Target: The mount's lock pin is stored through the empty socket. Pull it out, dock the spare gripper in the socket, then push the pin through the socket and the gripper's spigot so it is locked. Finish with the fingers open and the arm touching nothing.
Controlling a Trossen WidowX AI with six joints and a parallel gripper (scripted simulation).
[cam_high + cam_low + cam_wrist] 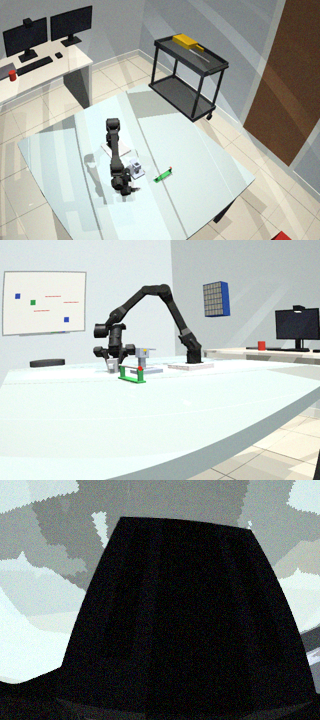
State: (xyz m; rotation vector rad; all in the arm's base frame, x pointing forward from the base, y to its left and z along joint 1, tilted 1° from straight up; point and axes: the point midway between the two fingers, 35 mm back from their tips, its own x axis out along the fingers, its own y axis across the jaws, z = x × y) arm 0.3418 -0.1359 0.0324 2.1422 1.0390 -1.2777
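Now: gripper tip 11 cm to the right of the grey mount, 9 cm past it and 3 cm below it. Also, from my gripper tip: spare gripper: 1 cm above; then green cradle: 23 cm to the left, 4 cm ahead, 1 cm above.
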